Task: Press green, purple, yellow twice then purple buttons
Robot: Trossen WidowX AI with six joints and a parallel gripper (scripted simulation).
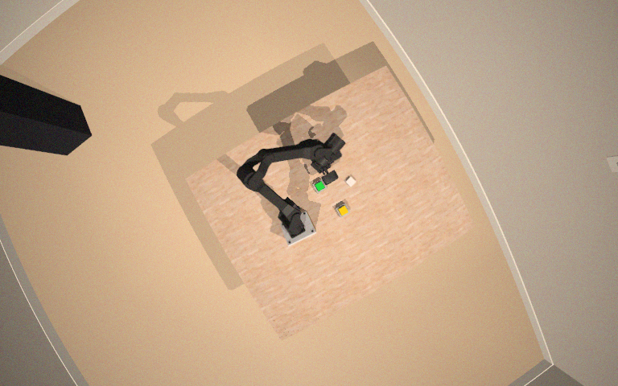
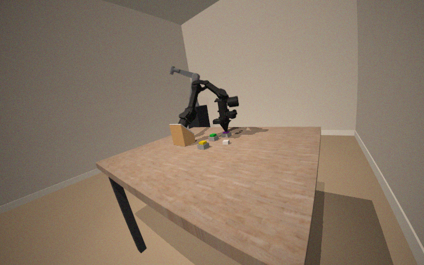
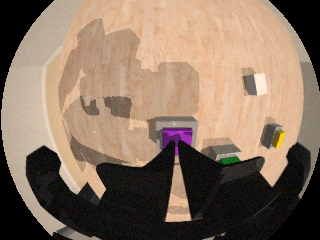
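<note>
My gripper tip is now 1 cm above the purple button. Also, from my gripper tip: green button (5 cm behind, 8 cm to the right); then white block (8 cm ahead, 13 cm to the right, 2 cm below); then yellow button (1 cm behind, 23 cm to the right).
</note>
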